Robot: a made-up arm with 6 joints.
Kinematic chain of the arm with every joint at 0, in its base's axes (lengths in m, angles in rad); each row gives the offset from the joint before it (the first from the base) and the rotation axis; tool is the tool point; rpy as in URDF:
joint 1: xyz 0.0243 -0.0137 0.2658 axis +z
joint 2: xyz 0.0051 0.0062 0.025 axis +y
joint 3: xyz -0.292 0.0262 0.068 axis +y
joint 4: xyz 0.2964 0.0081 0.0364 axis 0.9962 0 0.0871
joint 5: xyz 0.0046 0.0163 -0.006 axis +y
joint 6: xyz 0.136 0.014 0.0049 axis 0.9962 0 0.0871
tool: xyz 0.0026 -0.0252 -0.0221 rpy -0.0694 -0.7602 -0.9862
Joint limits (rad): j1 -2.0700..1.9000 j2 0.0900..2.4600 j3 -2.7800..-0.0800 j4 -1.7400..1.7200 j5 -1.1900..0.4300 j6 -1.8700..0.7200
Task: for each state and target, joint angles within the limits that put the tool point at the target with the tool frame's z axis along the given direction. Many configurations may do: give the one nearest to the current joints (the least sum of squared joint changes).
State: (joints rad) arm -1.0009 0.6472 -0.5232 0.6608 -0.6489 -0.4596
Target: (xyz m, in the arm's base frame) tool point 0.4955 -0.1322 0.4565 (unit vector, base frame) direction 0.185 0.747 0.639
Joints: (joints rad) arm -0.2585 1.5781 -1.0841 0.6960 -0.4568 -0.8084
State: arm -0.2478 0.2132 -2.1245 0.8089 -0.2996 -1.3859
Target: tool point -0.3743 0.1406 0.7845 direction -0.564 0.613 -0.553
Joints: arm -0.3939 0.0900 -1.8582 1.1524 -0.5198 -0.6859
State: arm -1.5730 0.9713 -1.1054 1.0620 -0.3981 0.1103
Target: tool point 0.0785 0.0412 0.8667 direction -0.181 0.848 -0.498
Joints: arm -2.0700 0.3679 -1.3435 1.0370 -0.5956 0.6863
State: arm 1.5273 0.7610 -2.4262 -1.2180 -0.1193 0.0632
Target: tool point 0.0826 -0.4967 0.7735 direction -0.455 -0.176 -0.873
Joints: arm 1.8741 0.0901 -2.0012 -0.8631 -0.6363 0.6653
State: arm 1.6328 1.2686 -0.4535 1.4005 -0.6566 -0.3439
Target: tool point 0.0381 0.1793 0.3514 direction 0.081 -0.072 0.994
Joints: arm 1.7470 0.7053 -0.1188 1.5171 -0.8949 -0.3424
